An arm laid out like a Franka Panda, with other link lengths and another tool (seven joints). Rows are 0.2 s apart.
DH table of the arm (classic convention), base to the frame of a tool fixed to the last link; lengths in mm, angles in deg. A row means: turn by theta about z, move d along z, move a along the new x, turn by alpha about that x. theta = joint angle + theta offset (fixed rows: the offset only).
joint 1: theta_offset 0  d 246.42  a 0  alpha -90
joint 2: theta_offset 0  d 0  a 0  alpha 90
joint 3: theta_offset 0  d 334.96  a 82.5  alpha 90
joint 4: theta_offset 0  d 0  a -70.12  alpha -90
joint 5: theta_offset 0  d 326.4  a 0  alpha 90
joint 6: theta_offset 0  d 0  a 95.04  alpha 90
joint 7: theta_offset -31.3  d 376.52  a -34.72  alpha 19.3
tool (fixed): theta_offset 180  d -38.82  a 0  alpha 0
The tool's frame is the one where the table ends.
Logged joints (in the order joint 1, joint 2, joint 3, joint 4, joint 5, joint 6, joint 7), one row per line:
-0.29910 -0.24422 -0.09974 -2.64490 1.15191 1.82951 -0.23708
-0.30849 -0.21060 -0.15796 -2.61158 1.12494 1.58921 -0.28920
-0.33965 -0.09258 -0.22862 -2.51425 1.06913 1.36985 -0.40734
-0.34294 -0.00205 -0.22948 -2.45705 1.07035 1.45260 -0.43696
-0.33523 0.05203 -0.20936 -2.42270 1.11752 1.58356 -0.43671
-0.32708 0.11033 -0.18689 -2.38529 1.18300 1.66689 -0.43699
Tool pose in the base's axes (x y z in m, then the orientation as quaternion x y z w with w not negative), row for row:
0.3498 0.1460 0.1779 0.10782 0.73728 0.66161 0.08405
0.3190 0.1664 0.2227 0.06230 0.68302 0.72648 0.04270
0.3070 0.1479 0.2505 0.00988 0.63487 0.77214 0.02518
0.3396 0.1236 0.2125 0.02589 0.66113 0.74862 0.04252
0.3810 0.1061 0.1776 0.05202 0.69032 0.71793 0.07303
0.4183 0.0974 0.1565 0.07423 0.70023 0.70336 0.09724
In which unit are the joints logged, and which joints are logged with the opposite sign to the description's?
The joints are logged in radians. Opposite sign: none.
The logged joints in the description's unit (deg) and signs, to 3 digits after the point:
-17.137 -13.993 -5.715 -151.542 66.000 104.823 -13.584
-17.675 -12.066 -9.050 -149.633 64.454 91.055 -16.570
-19.461 -5.304 -13.099 -144.056 61.257 78.487 -23.339
-19.649 -0.117 -13.148 -140.779 61.327 83.228 -25.036
-19.207 2.981 -11.995 -138.810 64.029 90.731 -25.022
-18.740 6.321 -10.708 -136.667 67.781 95.506 -25.038

